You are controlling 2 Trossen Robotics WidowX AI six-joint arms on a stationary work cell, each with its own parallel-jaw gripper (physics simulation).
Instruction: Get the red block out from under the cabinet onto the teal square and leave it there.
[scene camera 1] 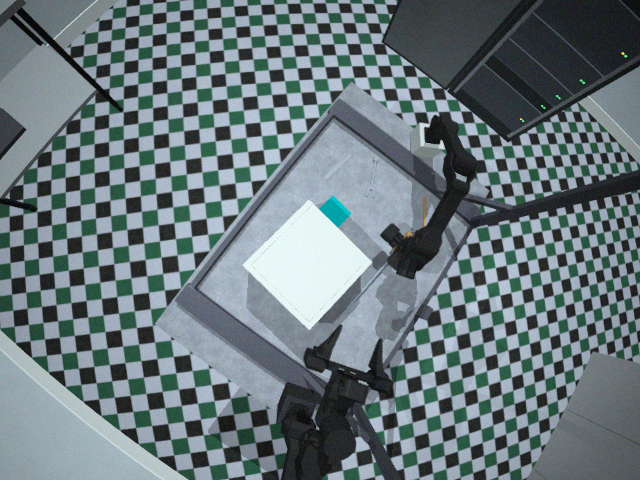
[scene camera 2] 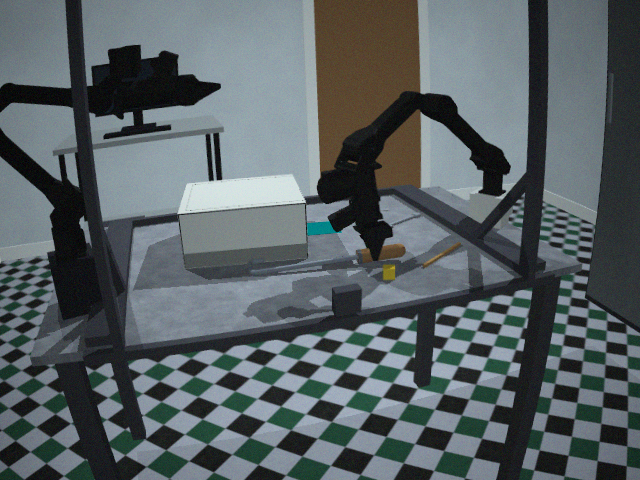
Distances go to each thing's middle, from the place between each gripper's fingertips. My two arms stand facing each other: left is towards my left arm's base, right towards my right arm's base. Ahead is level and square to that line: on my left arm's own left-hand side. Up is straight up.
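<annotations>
Hook tool (scene camera 2: 362, 255), from my left hand 400 mm below, 210 mm to the right of it, 80 mm behind it.
My right gripper, 100 mm to the right of the hook tool, 50 mm short of it, 10 mm below it.
</annotations>
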